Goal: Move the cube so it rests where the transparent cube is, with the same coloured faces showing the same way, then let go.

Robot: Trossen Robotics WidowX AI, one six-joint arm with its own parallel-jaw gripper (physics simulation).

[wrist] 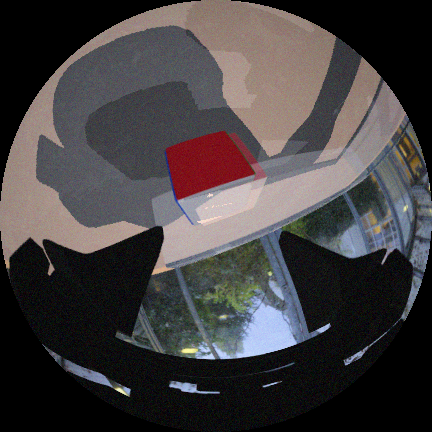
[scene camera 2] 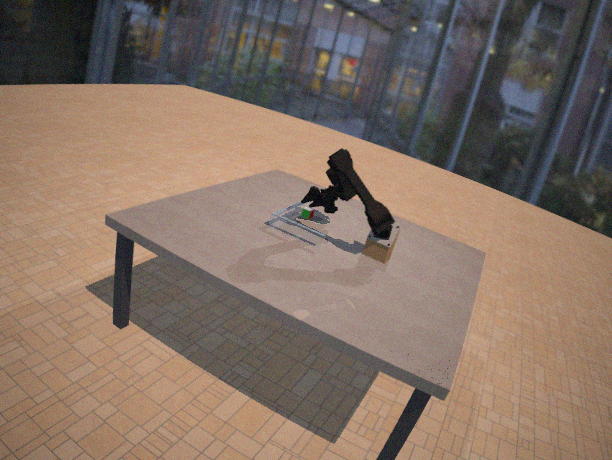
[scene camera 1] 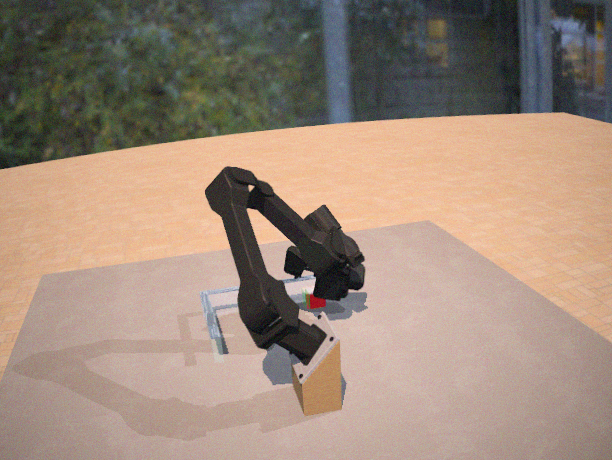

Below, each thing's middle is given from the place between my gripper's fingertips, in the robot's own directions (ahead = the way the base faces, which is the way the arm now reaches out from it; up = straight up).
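The grey L-shaped frame (scene camera 1: 221, 301) is 120 mm to the left of my hand, 90 mm behind it and 20 mm below it. As for the transparent cube (wrist: 228, 202), I see it 30 mm below my hand, 20 mm behind it and 10 mm to the left of it. Going by their middles, the cube is the nearest to my hand of the things named here.
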